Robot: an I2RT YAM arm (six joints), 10 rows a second.
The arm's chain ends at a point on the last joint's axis. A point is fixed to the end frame.
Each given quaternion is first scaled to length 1.
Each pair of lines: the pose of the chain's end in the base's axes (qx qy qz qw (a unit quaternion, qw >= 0); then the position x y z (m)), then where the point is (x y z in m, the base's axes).
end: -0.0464 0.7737 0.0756 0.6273 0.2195 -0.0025 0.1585
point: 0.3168 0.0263 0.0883
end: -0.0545 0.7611 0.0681 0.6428 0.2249 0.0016 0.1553
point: 0.3250 0.0293 0.0887
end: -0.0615 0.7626 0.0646 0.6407 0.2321 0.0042 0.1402
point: 0.3318 0.0316 0.0728
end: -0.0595 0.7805 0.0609 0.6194 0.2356 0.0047 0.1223
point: 0.3316 0.0308 0.0493
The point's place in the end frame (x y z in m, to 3 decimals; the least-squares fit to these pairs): 0.049 0.008 0.113
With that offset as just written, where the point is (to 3 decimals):
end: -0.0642 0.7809 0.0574 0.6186 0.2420 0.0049 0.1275
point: 0.338 0.030 0.054
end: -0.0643 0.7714 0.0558 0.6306 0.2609 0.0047 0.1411
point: 0.359 0.030 0.071
